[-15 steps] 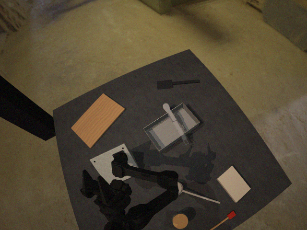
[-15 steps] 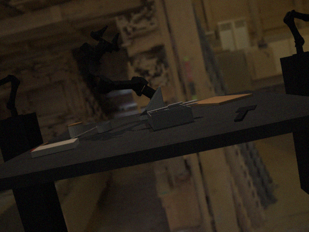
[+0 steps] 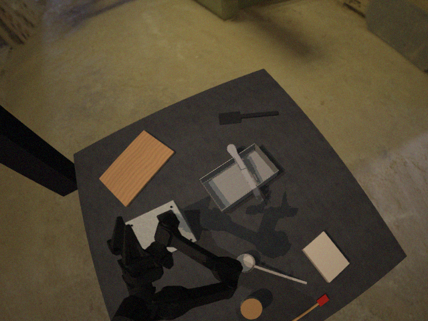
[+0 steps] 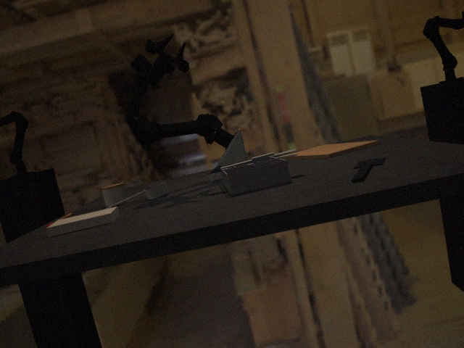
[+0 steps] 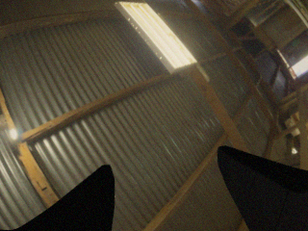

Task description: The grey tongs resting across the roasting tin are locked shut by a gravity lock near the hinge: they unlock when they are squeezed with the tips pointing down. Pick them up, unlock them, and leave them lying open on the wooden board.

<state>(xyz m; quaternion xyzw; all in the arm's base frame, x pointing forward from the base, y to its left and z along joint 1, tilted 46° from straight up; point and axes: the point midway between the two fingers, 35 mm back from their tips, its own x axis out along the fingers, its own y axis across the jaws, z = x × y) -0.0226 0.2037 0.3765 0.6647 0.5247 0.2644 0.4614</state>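
The grey roasting tin is 350 mm ahead of my gripper tip, 170 mm to the left of it and 520 mm below it. The rest, counted from my gripper tip: white block 510 mm ahead, 320 mm to the right, 540 mm below; then wooden board 80 mm behind, 470 mm to the left, 540 mm below; then tan-topped cylinder 140 mm ahead, 340 mm to the right, 520 mm below.
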